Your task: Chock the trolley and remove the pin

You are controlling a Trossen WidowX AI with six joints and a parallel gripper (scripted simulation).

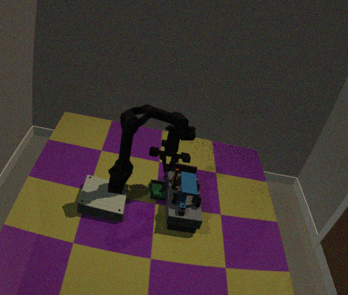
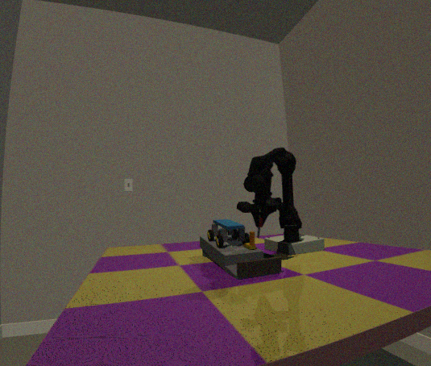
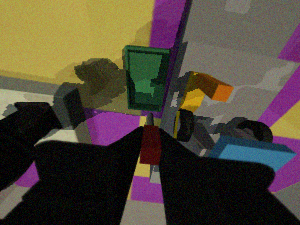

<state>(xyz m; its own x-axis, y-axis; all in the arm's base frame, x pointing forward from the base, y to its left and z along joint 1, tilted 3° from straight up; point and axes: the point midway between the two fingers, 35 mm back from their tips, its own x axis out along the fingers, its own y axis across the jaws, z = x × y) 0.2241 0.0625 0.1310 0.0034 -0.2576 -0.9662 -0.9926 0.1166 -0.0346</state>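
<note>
Now: the red-headed stop pin right at my gripper tip. The rest, counted from my gripper tip: grey ramp: 90 mm ahead, 100 mm to the right, 90 mm below; blue-topped trolley: 90 mm ahead, 90 mm to the right, 20 mm below; yellow chock: 60 mm ahead, 10 mm to the left, 50 mm below.
</note>
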